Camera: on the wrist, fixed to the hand. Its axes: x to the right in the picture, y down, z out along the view.
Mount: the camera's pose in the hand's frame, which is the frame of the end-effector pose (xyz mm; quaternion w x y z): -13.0 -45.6 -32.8 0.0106 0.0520 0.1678 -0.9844
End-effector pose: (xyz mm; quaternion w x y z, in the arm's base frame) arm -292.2 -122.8 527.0 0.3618 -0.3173 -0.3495 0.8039
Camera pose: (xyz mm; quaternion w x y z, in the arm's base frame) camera -243.8 -99.8 548.3 0.8703 0.2246 -0.2135 -0.3827
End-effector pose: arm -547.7 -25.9 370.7 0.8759 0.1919 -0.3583 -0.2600
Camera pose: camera -546.2 -49.4 318.0 0.1965 -0.4439 -0.3186 0.8142
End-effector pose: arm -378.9 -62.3 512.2 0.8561 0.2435 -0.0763 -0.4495
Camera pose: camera -408.4 -62.2 462.7 0.4333 -0.1976 -0.3592 0.8026
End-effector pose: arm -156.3 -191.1 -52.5 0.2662 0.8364 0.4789 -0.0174
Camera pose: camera -207.7 -168.0 -40.2 0.1382 0.4458 -0.8722 0.1468
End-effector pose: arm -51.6 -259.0 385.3 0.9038 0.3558 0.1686 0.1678
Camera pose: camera -68.7 -276.8 333.2 0.1280 -0.1434 0.5124 -0.8370
